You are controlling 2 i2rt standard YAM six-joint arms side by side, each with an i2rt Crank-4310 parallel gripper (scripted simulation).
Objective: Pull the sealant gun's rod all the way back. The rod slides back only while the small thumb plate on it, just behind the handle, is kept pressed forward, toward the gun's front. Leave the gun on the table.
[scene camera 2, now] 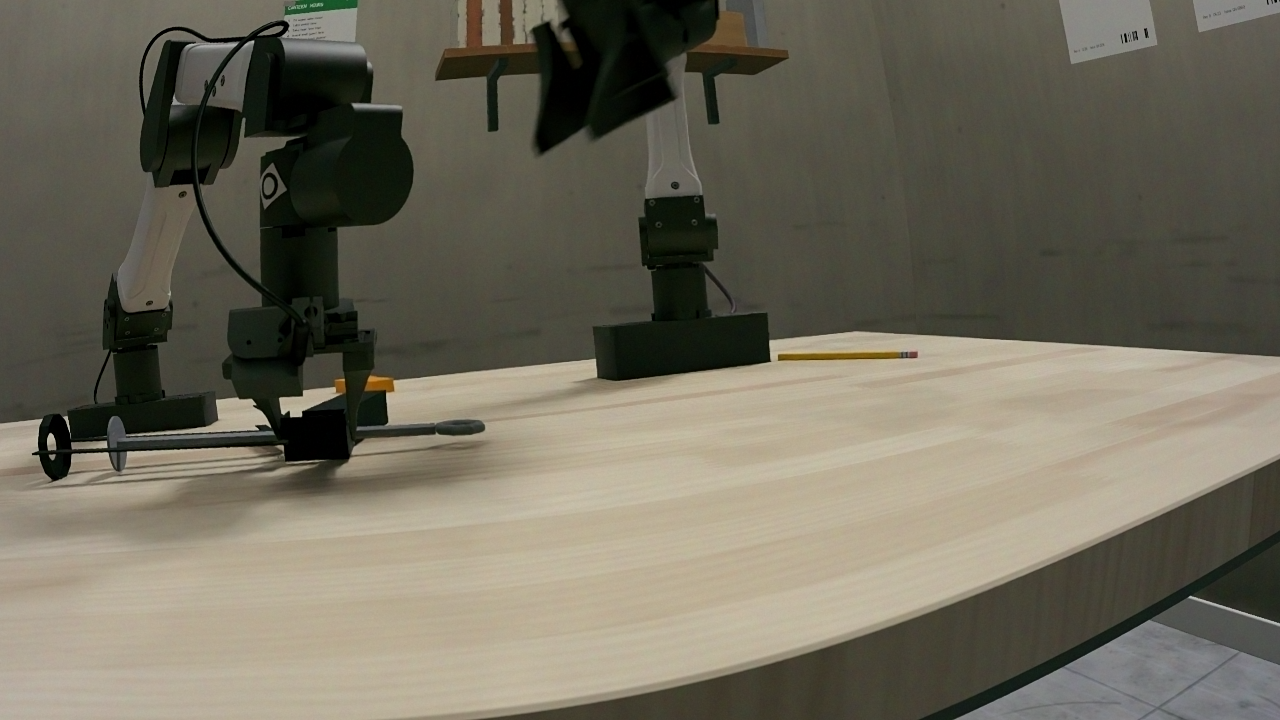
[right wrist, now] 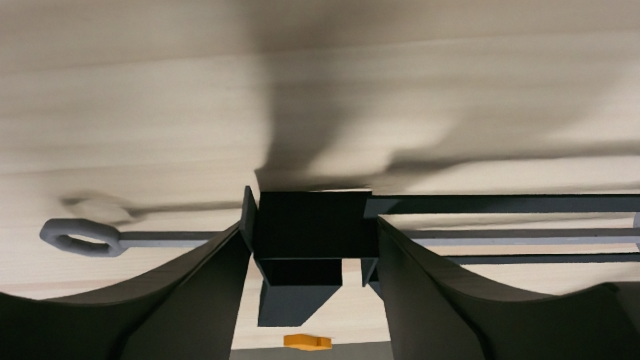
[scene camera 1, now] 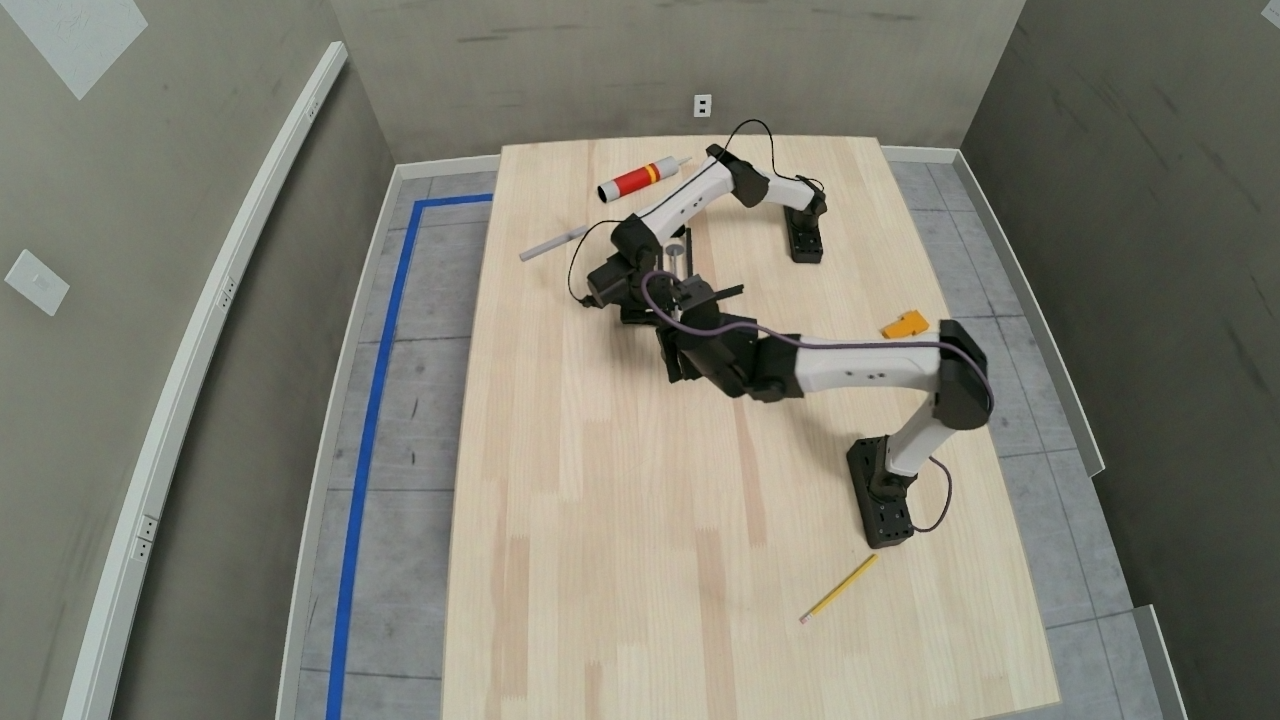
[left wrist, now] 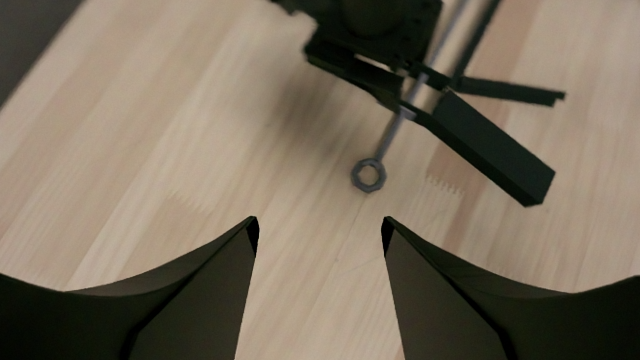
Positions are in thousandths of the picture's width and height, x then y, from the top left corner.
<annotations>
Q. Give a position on a black sealant gun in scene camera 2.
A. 244,608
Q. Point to a sealant cartridge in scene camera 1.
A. At 511,240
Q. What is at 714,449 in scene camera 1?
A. An orange block.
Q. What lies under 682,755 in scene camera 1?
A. An arm base.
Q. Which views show my left gripper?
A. Scene camera 2, scene camera 1 and the left wrist view only.
</annotations>
